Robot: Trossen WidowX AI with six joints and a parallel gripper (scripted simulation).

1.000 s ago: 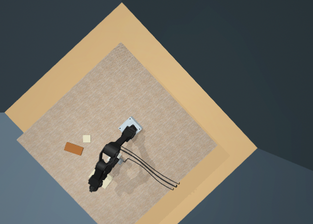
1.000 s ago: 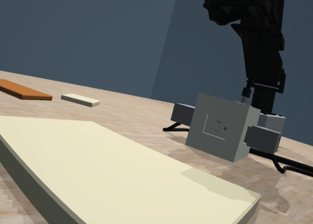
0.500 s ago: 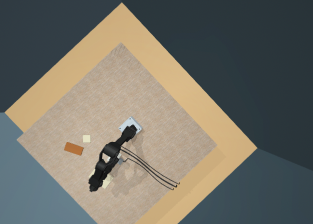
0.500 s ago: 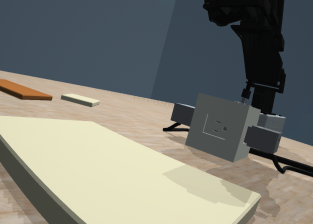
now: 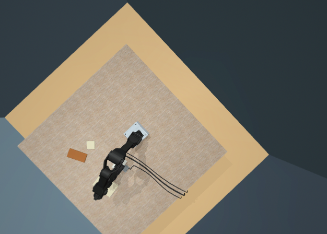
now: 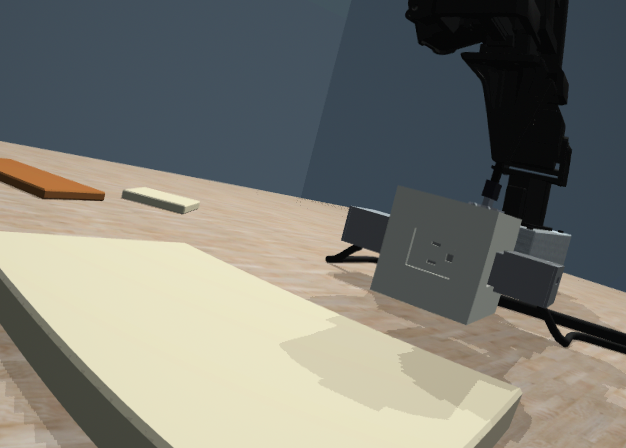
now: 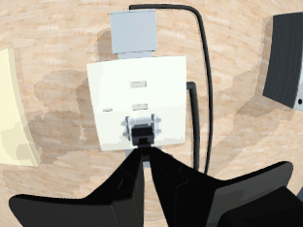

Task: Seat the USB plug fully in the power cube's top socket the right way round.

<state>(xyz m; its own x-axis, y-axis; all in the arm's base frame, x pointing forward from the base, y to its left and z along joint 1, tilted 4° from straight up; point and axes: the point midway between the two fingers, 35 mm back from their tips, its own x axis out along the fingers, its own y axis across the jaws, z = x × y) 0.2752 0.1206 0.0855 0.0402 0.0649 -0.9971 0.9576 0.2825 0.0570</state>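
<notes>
Now: gripper tip 20 mm above the dark USB plug. From my gripper tip the other things lie so: large cream slab (230 mm ahead, 100 mm below, 60 mm to the left); then orange slab (300 mm to the right, 270 mm ahead, 110 mm below); then small cream tile (300 mm to the right, 120 mm ahead, 110 mm below).
</notes>
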